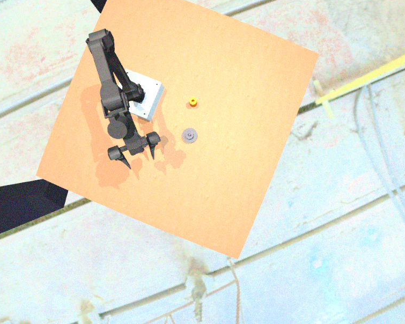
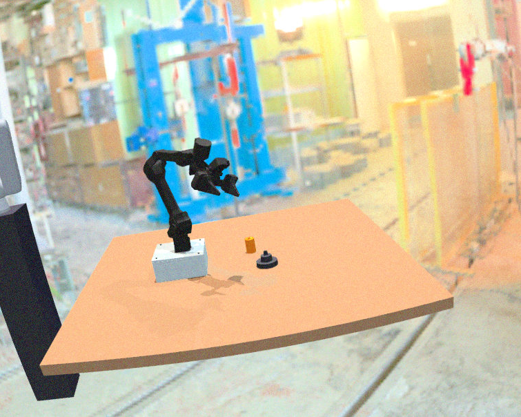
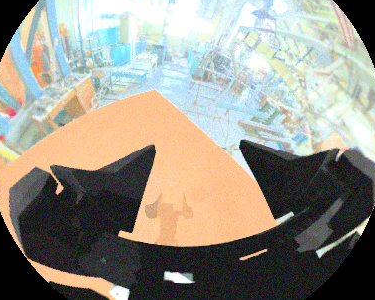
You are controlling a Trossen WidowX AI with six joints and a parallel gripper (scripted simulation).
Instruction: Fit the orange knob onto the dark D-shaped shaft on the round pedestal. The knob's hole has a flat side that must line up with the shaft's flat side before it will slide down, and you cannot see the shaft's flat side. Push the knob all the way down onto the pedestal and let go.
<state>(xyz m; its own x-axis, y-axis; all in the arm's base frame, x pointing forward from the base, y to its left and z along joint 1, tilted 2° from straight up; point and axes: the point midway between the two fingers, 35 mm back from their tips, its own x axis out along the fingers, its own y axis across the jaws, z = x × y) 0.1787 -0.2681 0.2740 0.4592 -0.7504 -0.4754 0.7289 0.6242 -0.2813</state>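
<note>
Now: the orange knob 36 cm to the left of my gripper tip, 31 cm below it and 8 cm ahead of it. Round my gripper tip: dark round pedestal: 31 cm below, 18 cm to the left, 11 cm ahead.
</note>
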